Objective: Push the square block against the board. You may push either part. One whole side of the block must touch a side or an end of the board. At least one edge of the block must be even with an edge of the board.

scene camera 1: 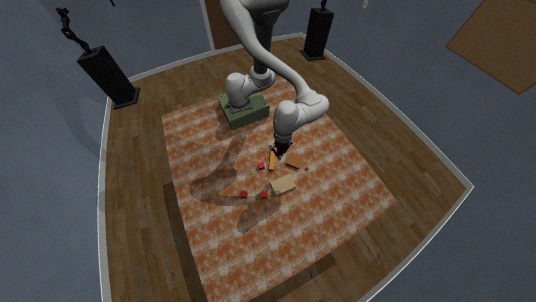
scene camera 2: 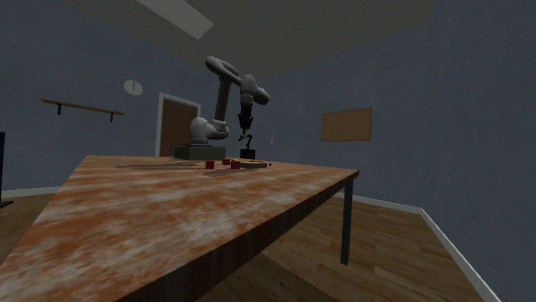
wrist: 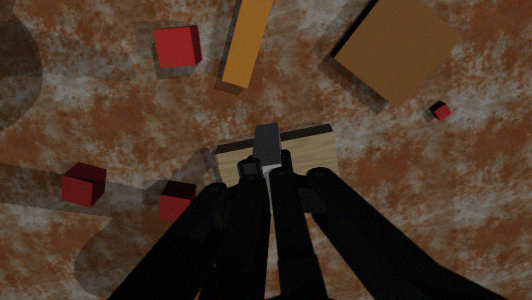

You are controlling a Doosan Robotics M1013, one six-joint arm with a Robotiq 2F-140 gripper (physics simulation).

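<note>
The square block is a flat brown slab. It lies turned at an angle to the board, with a gap between them. The board is a pale, wood-grained rectangle lying flat, nearer the front of the table in scene camera 1. My gripper is shut and empty, pointing down and raised above the table. In the wrist view its fingertips overlap the board's long edge nearest the block, and the fingers hide much of the board.
An orange bar lies left of the square block. Red cubes stand left of the bar and left of the board. A tiny red cube lies right of the block.
</note>
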